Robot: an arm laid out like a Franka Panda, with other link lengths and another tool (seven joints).
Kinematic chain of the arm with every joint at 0, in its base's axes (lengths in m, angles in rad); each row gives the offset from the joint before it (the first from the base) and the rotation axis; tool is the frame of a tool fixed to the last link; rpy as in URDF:
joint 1: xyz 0 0 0.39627 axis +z
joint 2: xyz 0 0 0 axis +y
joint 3: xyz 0 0 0.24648 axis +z
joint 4: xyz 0.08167 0 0 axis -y
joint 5: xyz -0.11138 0 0.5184 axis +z
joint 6: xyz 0 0 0 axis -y
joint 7: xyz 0.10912 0 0 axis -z
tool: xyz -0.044 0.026 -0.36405 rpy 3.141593 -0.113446 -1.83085
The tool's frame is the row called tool.
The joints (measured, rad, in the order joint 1, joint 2, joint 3, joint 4, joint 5, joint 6, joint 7), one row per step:
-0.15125, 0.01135, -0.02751, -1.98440, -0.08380, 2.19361, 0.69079
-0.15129, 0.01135, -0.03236, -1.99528, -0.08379, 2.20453, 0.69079
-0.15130, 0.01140, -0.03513, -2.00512, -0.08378, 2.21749, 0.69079
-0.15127, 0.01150, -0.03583, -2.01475, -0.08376, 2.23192, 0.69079
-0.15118, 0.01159, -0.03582, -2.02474, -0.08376, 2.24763, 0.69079
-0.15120, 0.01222, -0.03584, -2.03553, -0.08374, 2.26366, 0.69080
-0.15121, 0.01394, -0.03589, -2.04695, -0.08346, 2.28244, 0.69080
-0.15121, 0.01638, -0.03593, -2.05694, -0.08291, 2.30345, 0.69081
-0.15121, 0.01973, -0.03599, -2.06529, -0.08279, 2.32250, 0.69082
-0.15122, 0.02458, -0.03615, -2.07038, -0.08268, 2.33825, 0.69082
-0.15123, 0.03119, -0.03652, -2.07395, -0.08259, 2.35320, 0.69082
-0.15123, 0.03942, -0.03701, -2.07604, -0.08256, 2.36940, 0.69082
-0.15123, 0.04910, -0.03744, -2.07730, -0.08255, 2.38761, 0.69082
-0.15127, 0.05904, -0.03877, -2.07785, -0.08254, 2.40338, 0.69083
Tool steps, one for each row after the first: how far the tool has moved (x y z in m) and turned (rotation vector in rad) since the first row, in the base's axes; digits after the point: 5 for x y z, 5 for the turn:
-0.00175, -0.00321, -0.00562, 0.00033, -0.00006, -0.00406
-0.00217, -0.00497, -0.01023, 0.00021, -0.00312, -0.00586
-0.00183, -0.00519, -0.01449, -0.00012, -0.00779, -0.00545
-0.00119, -0.00484, -0.01874, -0.00056, -0.01337, -0.00417
-0.00101, -0.00450, -0.02388, -0.00080, -0.01796, -0.00303
-0.00053, -0.00410, -0.02978, -0.00091, -0.02361, -0.00183
0.00114, -0.00380, -0.03483, -0.00127, -0.03220, -0.00060
0.00261, -0.00363, -0.03977, -0.00186, -0.03950, 0.00066
0.00412, -0.00365, -0.04420, -0.00236, -0.04526, 0.00158
0.00559, -0.00387, -0.04906, -0.00279, -0.04999, 0.00223
0.00771, -0.00430, -0.05393, -0.00348, -0.05579, 0.00290
0.01046, -0.00475, -0.05899, -0.00441, -0.06295, 0.00379
0.01251, -0.00591, -0.06419, -0.00517, -0.06814, 0.00355

